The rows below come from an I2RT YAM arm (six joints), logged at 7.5 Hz.
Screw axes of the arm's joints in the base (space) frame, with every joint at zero. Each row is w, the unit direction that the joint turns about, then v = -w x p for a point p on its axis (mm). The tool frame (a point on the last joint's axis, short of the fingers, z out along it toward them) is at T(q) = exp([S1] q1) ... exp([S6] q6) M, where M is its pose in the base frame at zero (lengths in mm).
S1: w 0 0 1 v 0 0 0
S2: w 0 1 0 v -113.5 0 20
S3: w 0 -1 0 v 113.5 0 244
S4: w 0 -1 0 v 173.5 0 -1
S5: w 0 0 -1 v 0 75 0
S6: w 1 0 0 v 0 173.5 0
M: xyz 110.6 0 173.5 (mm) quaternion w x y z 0.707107 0 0.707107 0
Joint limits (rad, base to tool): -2.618..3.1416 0..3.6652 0..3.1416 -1.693..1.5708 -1.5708..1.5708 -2.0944..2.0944
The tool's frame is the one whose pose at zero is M.
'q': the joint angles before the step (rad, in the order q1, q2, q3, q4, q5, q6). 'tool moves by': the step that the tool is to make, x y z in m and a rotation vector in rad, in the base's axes. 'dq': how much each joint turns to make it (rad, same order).
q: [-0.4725, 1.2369, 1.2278, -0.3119, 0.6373, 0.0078]
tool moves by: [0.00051, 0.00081, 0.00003, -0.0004, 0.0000, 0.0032]
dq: [0.0035, 0.0000, 0.0000, 0.0004, 0.0004, -0.0003]
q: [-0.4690, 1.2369, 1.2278, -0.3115, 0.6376, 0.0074]
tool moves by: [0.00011, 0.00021, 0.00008, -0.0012, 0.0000, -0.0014]
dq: [0.0011, 0.0000, 0.0000, 0.0007, 0.0027, -0.0003]
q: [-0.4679, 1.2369, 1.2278, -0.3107, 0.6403, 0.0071]
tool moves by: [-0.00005, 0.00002, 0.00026, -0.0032, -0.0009, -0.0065]
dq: [0.0008, 0.0000, 0.0000, 0.0023, 0.0077, -0.0001]
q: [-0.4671, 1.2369, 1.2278, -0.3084, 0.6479, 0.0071]
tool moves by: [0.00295, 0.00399, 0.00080, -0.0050, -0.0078, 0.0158]
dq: [0.0179, 0.0008, 0.0000, 0.0103, 0.0023, -0.0004]
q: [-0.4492, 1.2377, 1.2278, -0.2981, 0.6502, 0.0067]
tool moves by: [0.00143, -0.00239, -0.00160, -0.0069, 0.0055, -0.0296]
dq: [-0.0026, 0.0099, 0.0000, 0.0080, 0.0283, 0.0000]
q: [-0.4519, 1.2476, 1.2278, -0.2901, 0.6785, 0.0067]
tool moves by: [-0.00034, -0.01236, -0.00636, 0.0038, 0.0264, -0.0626]
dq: [-0.0370, 0.0248, 0.0000, -0.0004, 0.0270, 0.0000]
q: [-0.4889, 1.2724, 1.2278, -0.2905, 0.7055, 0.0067]
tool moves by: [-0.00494, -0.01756, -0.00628, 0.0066, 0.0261, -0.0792]
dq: [-0.0595, 0.0240, 0.0007, -0.0026, 0.0210, -0.0001]
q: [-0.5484, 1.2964, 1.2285, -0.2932, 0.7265, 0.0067]
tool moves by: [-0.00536, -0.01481, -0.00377, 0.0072, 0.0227, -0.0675]
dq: [-0.0507, 0.0214, 0.0084, -0.0102, 0.0179, 0.0004]
